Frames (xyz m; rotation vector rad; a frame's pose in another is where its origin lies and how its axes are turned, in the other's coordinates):
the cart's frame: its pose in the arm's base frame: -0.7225 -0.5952 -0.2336 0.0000 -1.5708 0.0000
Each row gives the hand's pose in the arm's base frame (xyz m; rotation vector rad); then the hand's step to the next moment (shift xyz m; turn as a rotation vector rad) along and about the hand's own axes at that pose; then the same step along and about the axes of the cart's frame.
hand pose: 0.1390 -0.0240 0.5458 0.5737 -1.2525 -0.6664
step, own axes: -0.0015 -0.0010 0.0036 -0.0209 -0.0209 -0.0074
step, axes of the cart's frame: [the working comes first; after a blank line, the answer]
step, axes of the arm's base frame: -0.0039 0.0003 -0.0009 0.0006 0.0012 -0.0304

-0.0009 0.0003 0.0039 -0.0304 0.0012 -0.0006
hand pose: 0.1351 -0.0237 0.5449 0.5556 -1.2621 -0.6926
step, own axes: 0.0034 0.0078 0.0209 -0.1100 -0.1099 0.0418
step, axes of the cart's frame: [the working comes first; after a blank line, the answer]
step, axes of the arm's base frame: -0.0186 0.0027 0.0125 -0.0755 0.0062 -0.1421

0.0125 0.0027 0.0186 -0.1421 0.0062 0.0755
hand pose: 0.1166 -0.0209 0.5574 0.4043 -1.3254 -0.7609
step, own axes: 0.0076 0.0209 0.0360 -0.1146 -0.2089 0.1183
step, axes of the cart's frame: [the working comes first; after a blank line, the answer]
step, axes of the arm's base frame: -0.0287 0.0148 0.0274 -0.1756 -0.0483 -0.1939

0.0274 0.0148 0.0287 -0.1939 -0.0483 0.1756
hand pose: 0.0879 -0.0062 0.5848 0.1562 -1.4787 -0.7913
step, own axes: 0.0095 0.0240 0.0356 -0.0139 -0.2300 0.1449
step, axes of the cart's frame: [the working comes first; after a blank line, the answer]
step, axes of the arm's base frame: -0.0247 0.0256 0.0258 -0.2185 -0.1104 -0.1191

0.0258 0.0256 0.0247 -0.1191 -0.1104 0.2185
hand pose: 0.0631 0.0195 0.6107 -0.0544 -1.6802 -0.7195
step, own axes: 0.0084 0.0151 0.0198 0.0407 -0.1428 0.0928
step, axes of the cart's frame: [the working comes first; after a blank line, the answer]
step, axes of the arm's base frame: -0.0132 0.0188 0.0128 -0.1506 -0.0842 -0.0296

0.0128 0.0188 0.0132 -0.0296 -0.0842 0.1507
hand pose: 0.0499 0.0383 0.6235 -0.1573 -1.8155 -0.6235
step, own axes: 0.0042 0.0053 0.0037 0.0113 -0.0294 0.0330
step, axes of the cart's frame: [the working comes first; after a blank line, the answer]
step, axes of the arm's base frame: -0.0024 0.0055 0.0049 -0.0438 -0.0111 -0.0063

0.0049 0.0055 0.0024 -0.0063 -0.0111 0.0438
